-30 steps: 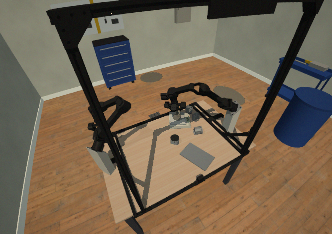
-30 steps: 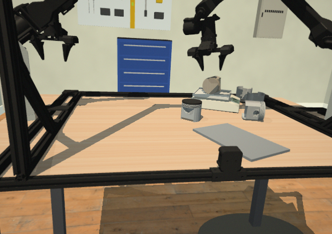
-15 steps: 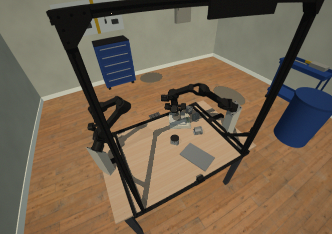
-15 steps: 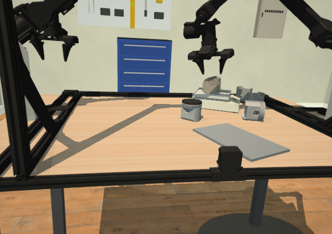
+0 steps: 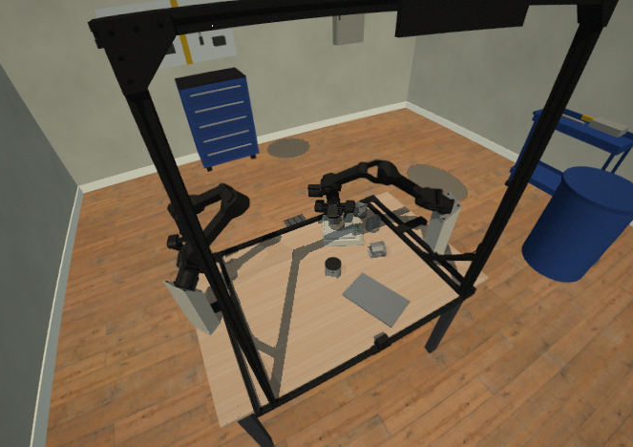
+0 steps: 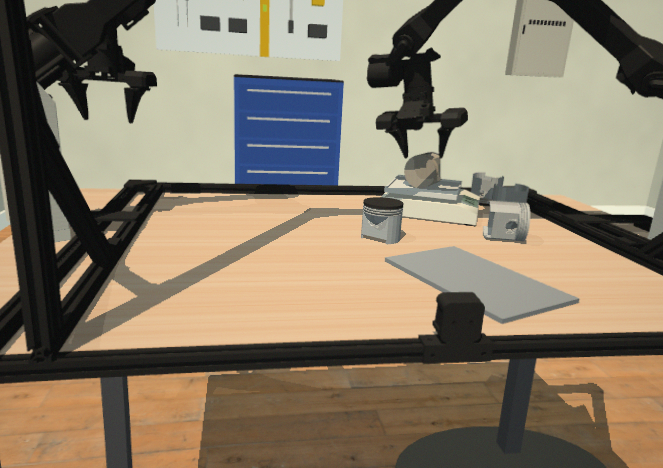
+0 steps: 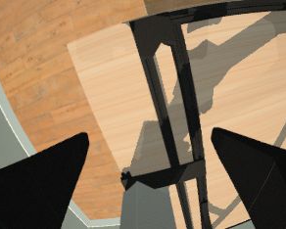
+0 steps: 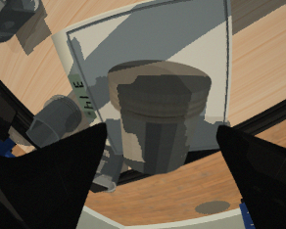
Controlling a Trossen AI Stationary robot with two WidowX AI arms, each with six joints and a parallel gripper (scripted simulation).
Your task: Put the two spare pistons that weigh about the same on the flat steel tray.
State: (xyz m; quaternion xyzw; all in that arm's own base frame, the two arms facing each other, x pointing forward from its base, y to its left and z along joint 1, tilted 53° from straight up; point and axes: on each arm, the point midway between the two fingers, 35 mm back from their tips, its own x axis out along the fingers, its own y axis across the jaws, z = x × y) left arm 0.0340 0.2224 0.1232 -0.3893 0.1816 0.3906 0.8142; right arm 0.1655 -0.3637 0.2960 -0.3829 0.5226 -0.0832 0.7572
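Right now the tan piston is 60 mm below my right hand and 10 mm to the right of it. Round my right hand: white weighing scale: 120 mm below, 30 mm to the right; flat grey steel tray: 410 mm behind, 150 mm below; dark-topped piston: 220 mm behind, 110 mm to the left, 110 mm below.
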